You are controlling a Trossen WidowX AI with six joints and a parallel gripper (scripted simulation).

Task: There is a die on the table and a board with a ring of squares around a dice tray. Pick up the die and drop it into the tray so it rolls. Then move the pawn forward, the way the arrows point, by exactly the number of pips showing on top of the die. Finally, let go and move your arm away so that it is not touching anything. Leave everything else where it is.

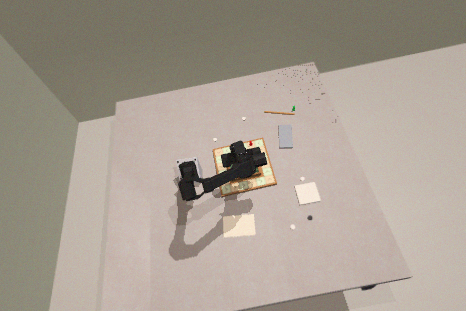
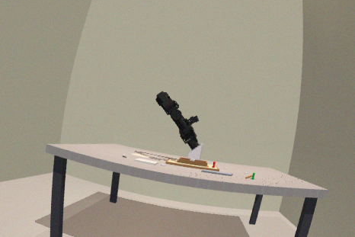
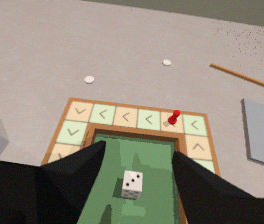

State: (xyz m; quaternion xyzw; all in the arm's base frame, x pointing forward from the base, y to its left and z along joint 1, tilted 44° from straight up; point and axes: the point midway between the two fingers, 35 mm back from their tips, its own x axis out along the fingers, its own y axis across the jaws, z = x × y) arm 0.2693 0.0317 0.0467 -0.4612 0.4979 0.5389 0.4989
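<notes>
Right now my gripper tip is 12 cm to the right of the red pawn, 11 cm above it and 6 cm short of it. Round my gripper tip: white die 8 cm below, 1 cm to the right; then grey card 26 cm ahead, 14 cm to the left, 14 cm below; then black disc 33 cm to the right, 27 cm ahead, 14 cm below.
</notes>
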